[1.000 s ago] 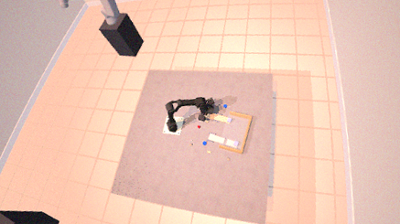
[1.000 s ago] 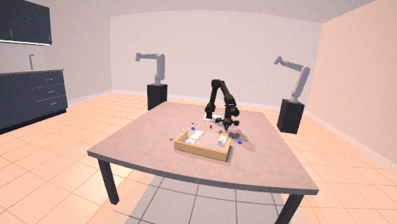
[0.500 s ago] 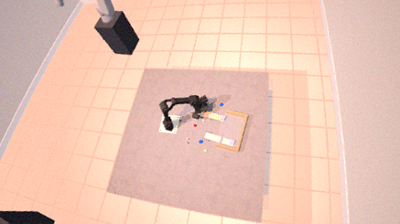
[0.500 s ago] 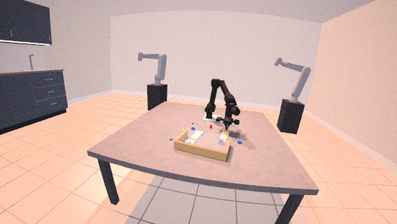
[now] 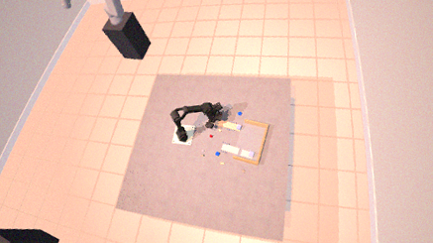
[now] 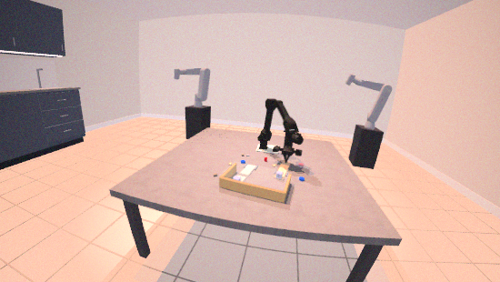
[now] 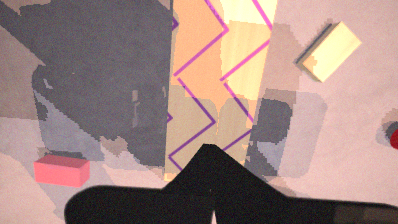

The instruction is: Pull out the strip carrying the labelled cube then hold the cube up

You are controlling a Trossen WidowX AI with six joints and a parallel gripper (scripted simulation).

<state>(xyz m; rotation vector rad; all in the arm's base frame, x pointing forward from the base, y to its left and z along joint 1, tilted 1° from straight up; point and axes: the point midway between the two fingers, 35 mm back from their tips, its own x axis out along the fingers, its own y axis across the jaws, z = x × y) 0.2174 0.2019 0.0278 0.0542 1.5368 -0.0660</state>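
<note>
My gripper tip is 100 mm short of the strip and 10 mm to the left of it. From my gripper tip the other things lie so: pink block: 100 mm to the left, 20 mm behind; then red piece: 140 mm to the right, 10 mm ahead, 10 mm above.
</note>
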